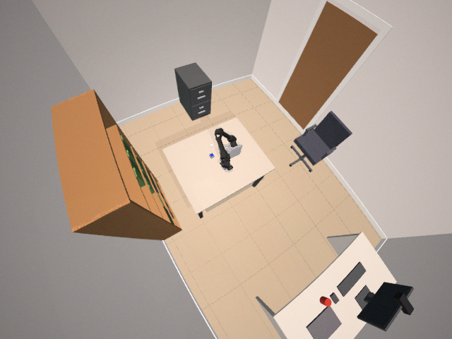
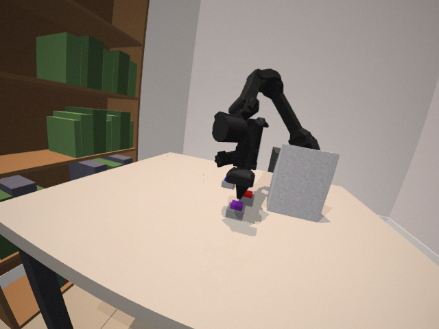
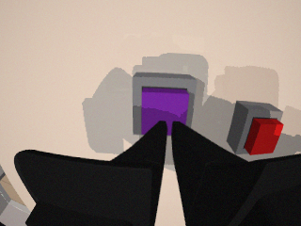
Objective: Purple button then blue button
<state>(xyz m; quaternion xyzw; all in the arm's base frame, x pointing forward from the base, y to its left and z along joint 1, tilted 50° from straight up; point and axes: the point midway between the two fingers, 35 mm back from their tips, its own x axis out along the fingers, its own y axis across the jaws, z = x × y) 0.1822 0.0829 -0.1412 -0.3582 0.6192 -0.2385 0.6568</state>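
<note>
Right now the purple button is 20 mm below my gripper tip. From my gripper tip the other things lie so: blue button (200 mm to the right, 90 mm ahead, 20 mm below); then red button (100 mm to the right, 20 mm below, 10 mm behind); then small white block (330 mm to the right, 40 mm below, 40 mm ahead).
</note>
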